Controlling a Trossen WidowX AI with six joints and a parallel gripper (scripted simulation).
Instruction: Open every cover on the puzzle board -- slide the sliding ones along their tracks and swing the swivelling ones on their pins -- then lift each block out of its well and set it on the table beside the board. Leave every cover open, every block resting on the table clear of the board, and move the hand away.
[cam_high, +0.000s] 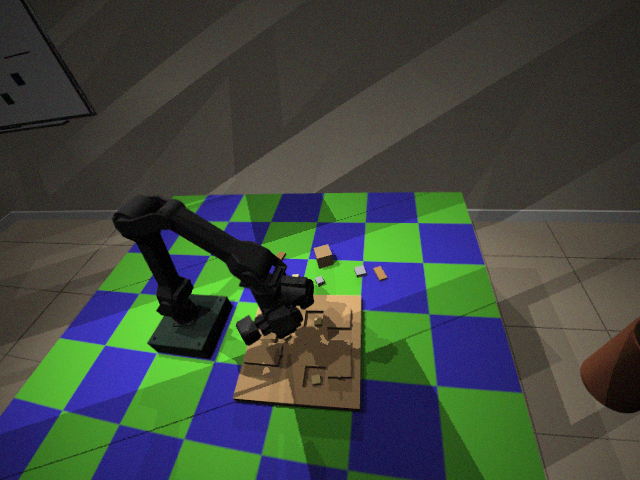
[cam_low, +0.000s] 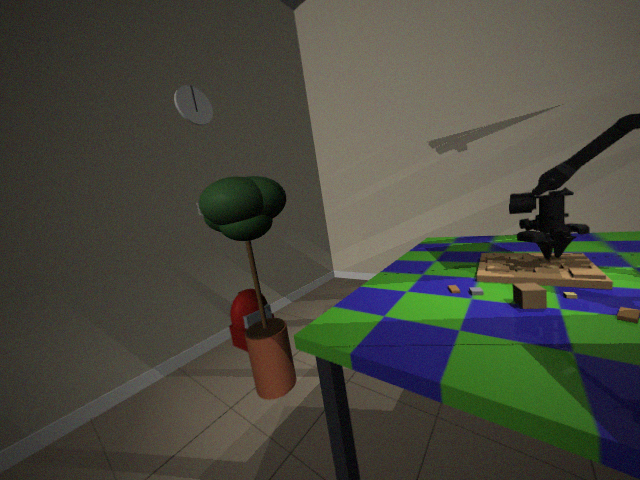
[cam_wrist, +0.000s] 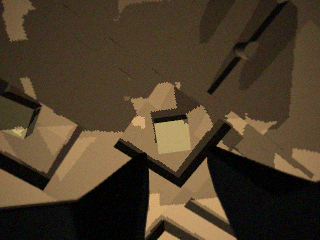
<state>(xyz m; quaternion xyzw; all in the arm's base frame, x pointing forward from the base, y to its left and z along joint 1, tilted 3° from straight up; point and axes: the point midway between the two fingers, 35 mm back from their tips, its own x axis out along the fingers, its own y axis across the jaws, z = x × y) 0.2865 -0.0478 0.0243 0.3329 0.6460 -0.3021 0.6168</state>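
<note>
My gripper tip is now 5 cm short of the tan puzzle board, 1 cm to the left of it and 3 cm above it. Also, from my gripper tip: brown cube (10 cm ahead, 27 cm to the left, 2 cm below); then orange block (27 cm ahead, 20 cm to the left, 4 cm below).
</note>
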